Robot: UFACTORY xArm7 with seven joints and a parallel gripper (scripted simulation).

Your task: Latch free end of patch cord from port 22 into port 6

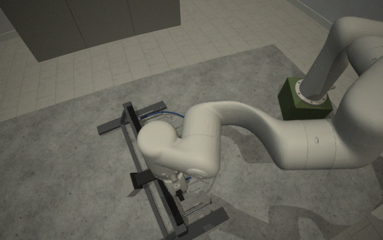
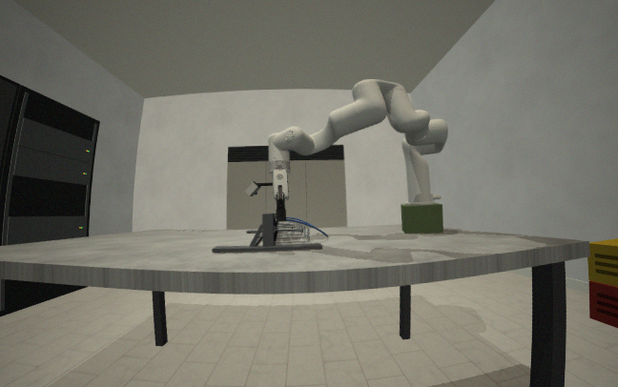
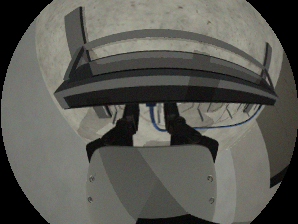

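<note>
My gripper is now 20 mm short of the plug and 10 mm above it.
</note>
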